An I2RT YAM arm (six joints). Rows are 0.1 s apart.
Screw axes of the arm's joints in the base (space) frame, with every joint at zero. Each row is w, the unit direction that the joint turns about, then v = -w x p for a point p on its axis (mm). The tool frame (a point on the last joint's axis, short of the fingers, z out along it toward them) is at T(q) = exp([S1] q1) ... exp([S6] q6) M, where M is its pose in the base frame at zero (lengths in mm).
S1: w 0 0 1 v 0.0 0.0 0.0
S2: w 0 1 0 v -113.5 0.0 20.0
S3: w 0 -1 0 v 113.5 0.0 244.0
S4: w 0 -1 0 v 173.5 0.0 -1.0
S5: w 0 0 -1 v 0.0 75.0 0.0
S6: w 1 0 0 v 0.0 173.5 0.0
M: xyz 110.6 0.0 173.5 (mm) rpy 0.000 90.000 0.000 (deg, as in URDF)
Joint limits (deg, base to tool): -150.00..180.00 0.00..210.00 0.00..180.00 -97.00..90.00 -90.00..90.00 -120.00..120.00
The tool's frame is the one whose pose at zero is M.
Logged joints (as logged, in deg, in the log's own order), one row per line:
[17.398, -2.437, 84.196, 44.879, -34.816, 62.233]
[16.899, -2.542, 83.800, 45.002, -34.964, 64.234]
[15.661, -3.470, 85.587, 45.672, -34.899, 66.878]
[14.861, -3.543, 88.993, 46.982, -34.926, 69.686]
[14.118, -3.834, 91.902, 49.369, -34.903, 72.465]
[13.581, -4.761, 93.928, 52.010, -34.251, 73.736]
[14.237, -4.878, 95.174, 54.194, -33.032, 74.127]
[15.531, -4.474, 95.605, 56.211, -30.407, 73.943]
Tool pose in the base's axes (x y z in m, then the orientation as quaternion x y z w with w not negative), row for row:
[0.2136, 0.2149, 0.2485, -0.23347, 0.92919, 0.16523, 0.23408]
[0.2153, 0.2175, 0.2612, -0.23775, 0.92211, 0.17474, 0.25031]
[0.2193, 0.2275, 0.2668, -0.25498, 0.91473, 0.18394, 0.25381]
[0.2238, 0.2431, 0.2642, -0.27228, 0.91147, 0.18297, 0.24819]
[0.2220, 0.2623, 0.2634, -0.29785, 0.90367, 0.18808, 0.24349]
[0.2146, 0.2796, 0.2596, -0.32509, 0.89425, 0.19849, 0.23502]
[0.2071, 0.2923, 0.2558, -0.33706, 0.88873, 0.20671, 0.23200]
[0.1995, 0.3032, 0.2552, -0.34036, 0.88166, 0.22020, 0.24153]
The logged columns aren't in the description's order. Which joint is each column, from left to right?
Columns, left to right: q6, q5, q2, q1, q4, q3.
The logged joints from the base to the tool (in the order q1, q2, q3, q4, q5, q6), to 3 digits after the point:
[44.879, 84.196, 62.233, -34.816, -2.437, 17.398]
[45.002, 83.800, 64.234, -34.964, -2.542, 16.899]
[45.672, 85.587, 66.878, -34.899, -3.470, 15.661]
[46.982, 88.993, 69.686, -34.926, -3.543, 14.861]
[49.369, 91.902, 72.465, -34.903, -3.834, 14.118]
[52.010, 93.928, 73.736, -34.251, -4.761, 13.581]
[54.194, 95.174, 74.127, -33.032, -4.878, 14.237]
[56.211, 95.605, 73.943, -30.407, -4.474, 15.531]

